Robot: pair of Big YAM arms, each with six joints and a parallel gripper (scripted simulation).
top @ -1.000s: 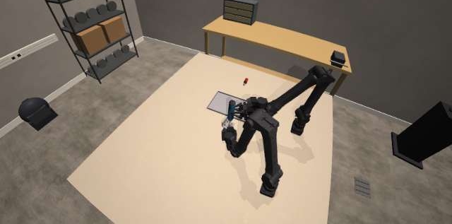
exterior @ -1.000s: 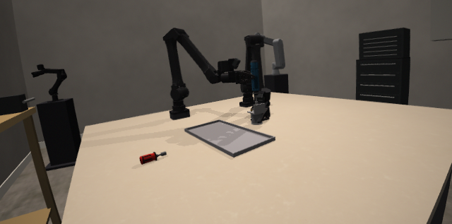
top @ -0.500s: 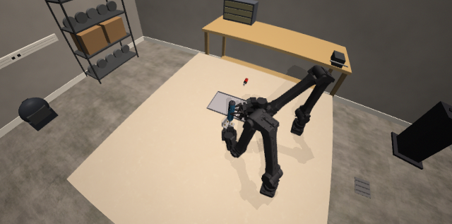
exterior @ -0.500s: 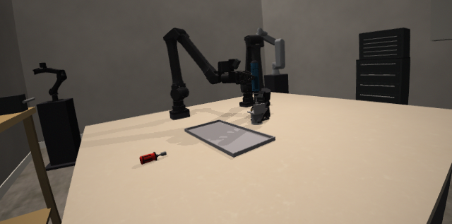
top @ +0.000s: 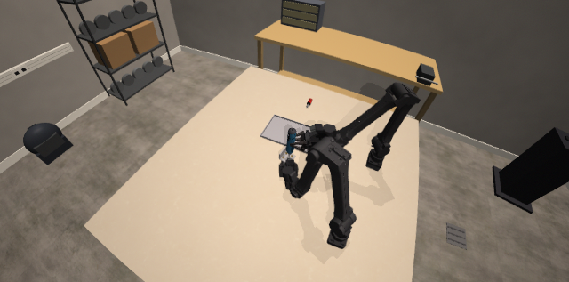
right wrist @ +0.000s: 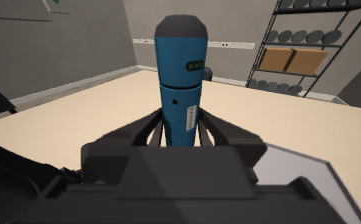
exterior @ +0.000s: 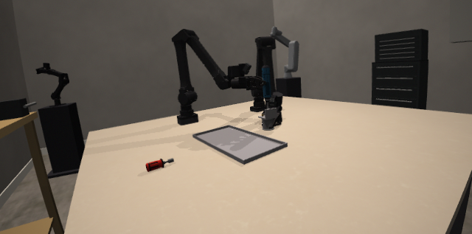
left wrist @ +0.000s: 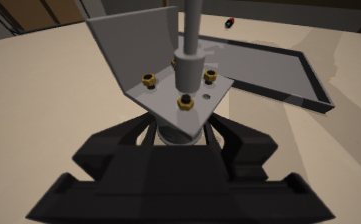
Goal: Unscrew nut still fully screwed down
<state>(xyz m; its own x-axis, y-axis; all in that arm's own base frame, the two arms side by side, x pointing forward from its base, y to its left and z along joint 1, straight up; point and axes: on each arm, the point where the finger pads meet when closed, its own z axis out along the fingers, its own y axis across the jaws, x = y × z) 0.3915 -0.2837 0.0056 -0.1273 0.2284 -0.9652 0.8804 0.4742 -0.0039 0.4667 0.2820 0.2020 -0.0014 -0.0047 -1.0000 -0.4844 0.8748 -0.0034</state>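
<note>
The joint module lies 1 cm above my left hand. The rest, counted from my left hand: red-handled tool (17 cm ahead, 55 cm to the right, 1 cm below); bracket (5 cm above); grey tray (7 cm ahead, 22 cm to the right, 2 cm below).
</note>
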